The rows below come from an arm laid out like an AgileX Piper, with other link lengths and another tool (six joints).
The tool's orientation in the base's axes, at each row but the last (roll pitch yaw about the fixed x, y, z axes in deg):
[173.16 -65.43 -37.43]
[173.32 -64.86 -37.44]
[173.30 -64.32 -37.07]
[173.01 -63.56 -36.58]
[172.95 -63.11 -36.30]
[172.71 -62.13 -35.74]
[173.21 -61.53 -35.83]
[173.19 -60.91 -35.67]
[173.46 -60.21 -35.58]
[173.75 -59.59 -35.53]
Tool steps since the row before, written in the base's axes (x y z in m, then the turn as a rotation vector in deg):
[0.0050 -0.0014 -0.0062 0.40 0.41 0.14]
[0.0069 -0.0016 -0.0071 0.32 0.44 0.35]
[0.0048 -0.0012 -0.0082 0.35 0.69 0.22]
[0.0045 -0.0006 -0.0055 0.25 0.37 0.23]
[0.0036 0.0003 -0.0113 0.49 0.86 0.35]
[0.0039 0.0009 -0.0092 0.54 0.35 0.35]
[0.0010 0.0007 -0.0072 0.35 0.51 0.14]
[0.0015 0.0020 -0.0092 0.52 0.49 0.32]
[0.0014 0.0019 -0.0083 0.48 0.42 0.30]
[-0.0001 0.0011 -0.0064 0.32 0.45 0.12]
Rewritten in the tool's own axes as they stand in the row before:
[-0.0036 -0.0027 0.0067 0.16 -0.57 -0.06]
[-0.0037 -0.0039 0.0085 0.31 -0.52 -0.22]
[-0.0054 -0.0028 0.0074 0.14 -0.73 -0.31]
[-0.0032 -0.0029 0.0057 0.20 -0.43 -0.17]
[-0.0088 -0.0033 0.0072 0.26 -0.94 -0.38]
[-0.0069 -0.0038 0.0062 0.42 -0.60 -0.03]
[-0.0061 -0.0016 0.0036 0.12 -0.60 -0.15]
[-0.0080 -0.0030 0.0042 0.35 -0.69 -0.12]
[-0.0072 -0.0028 0.0039 0.33 -0.61 -0.09]
[-0.0059 -0.0011 0.0025 0.10 -0.54 -0.12]

